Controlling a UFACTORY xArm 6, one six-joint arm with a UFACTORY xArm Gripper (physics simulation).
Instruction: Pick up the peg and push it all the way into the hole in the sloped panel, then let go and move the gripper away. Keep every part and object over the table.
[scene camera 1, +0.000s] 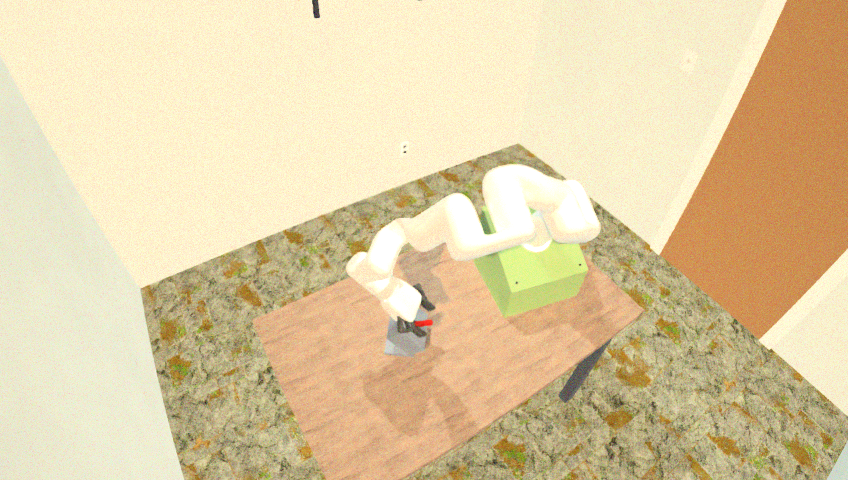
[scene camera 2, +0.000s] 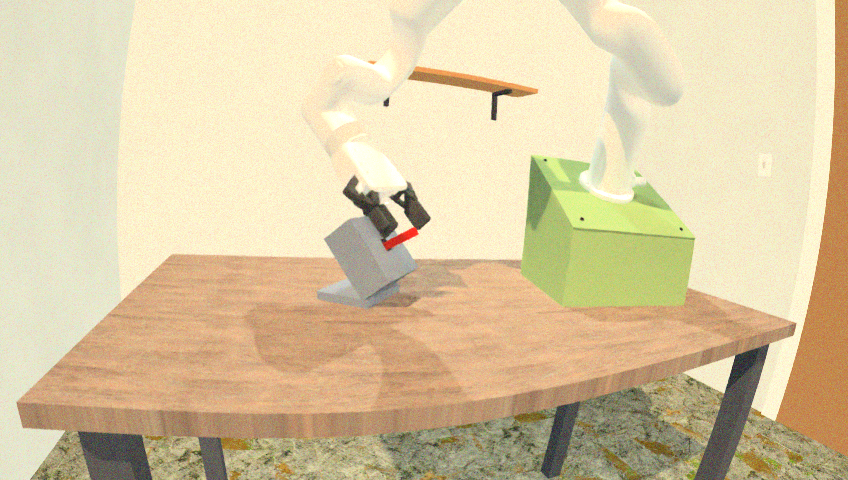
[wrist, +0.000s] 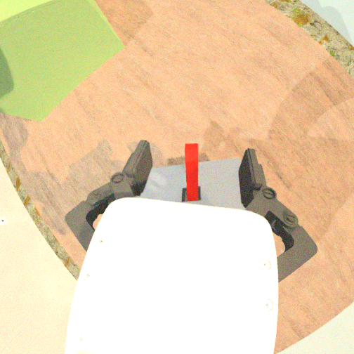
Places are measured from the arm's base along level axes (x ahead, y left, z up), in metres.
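Where they show: gripper, fingertip midpoint: (scene camera 1: 428, 322) (scene camera 2: 408, 228); arm's base, link origin: (scene camera 2: 606, 188).
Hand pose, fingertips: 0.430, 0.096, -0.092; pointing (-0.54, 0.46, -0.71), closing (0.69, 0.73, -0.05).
Each offset is from my fingertips to the centre of the thing, as dx, dy, dz. Level surfaces: height alone.
The red peg @(+0.017, -0.020, -0.024) (scene camera 1: 423, 322) (scene camera 2: 401, 238) (wrist: 192, 172) sticks out at a slant from the sloped face of the grey panel block @(+0.050, -0.044, -0.055) (scene camera 1: 407, 344) (scene camera 2: 361, 258) (wrist: 222, 177). A long part of it stands outside. Its lower end is at the dark square hole (wrist: 185, 193); how deep it sits inside is hidden. My gripper (scene camera 1: 427, 321) (scene camera 2: 405, 227) (wrist: 195, 155) is wide open, with one finger on each side of the peg and a gap to it on both sides in the wrist view. Nothing is held between the fingers.
The grey block stands on the wooden table @(dz -0.120) (scene camera 1: 333, 333) (scene camera 2: 196, 356) (wrist: 200, 65). The green box (scene camera 1: 541, 288) (scene camera 2: 624, 270) (wrist: 60, 60) bearing the arm's base stands at the table's right side in both scene views. A wall shelf (scene camera 2: 470, 80) shows behind the arm.
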